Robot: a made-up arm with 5 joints.
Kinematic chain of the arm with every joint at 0, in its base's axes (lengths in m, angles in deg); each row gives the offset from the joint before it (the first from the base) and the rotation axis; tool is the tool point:
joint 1: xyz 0 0 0.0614 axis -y
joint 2: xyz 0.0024 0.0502 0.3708 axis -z
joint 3: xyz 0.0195 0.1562 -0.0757 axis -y
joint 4: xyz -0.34 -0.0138 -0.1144 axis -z
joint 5: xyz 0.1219 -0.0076 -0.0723 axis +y
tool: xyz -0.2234 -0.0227 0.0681
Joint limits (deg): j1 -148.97..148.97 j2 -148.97..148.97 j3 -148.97..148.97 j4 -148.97..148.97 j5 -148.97..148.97
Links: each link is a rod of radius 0.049 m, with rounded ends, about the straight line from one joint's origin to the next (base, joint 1, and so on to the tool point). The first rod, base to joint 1, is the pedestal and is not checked.
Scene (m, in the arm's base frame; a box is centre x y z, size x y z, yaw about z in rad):
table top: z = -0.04
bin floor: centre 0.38 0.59 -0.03 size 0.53 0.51 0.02 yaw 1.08
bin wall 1: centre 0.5 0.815 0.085 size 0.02 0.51 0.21 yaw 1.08
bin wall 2: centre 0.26 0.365 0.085 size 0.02 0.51 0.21 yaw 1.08
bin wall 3: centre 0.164 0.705 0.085 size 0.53 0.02 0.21 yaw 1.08
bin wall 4: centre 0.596 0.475 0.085 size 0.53 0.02 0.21 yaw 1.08
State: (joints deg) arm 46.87 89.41 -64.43 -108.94 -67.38
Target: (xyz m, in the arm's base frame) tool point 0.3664 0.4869 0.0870
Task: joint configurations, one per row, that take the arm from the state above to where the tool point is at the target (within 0.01 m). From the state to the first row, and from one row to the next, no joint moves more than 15 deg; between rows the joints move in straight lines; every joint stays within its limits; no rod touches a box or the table.
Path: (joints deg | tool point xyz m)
1: 34.82 91.95 -57.52 -110.33 -74.40 | -0.0627 0.5155 0.4452
2: 22.77 94.48 -50.61 -111.72 -81.42 | 0.0847 0.5257 0.4114
3: 10.72 97.02 -43.70 -113.11 -88.44 | 0.2134 0.5239 0.3345
4: -1.33 99.56 -36.79 -114.50 -95.46 | 0.3105 0.5107 0.2224
5: -13.38 102.09 -29.88 -115.90 -102.48 | 0.3664 0.4869 0.0870

